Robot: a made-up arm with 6 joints.
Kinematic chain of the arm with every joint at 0, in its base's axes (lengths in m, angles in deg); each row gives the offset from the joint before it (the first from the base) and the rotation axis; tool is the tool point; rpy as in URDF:
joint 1: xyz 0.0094 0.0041 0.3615 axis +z
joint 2: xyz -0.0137 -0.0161 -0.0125 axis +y
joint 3: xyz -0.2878 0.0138 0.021 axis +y
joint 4: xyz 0.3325 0.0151 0.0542 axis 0.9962 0 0.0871
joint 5: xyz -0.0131 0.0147 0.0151 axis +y
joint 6: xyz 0.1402 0.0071 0.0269 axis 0.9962 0 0.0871
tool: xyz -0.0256 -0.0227 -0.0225 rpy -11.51 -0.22 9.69
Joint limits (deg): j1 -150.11..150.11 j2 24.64..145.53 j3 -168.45..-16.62 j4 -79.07..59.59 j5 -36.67..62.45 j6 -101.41..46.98
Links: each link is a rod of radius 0.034 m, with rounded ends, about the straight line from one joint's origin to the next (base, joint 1, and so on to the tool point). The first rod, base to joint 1, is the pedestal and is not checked.
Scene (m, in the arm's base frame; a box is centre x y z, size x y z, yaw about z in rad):
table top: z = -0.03
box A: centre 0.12 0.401 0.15 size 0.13 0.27 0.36 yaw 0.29
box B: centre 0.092 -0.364 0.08 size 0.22 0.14 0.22 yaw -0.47
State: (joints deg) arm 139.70 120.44 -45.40 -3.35 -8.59 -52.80
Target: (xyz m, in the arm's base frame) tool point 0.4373 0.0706 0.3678
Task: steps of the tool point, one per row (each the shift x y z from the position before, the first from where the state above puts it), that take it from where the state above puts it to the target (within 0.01 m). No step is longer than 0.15 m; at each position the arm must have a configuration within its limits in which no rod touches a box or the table.
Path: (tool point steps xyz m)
1: 0.0497 0.0757 0.0455
2: 0.0719 0.0596 0.0481
3: 0.0880 0.0366 0.0500
4: 0.0960 0.0093 0.0511
5: 0.0944 -0.0193 0.0514
6: 0.0900 -0.0307 -0.0160
7: 0.0812 -0.0514 -0.0164
8: 0.0676 -0.0698 -0.0166
9: 0.0497 -0.0843 -0.0171
10: 0.0288 -0.0942 -0.0173

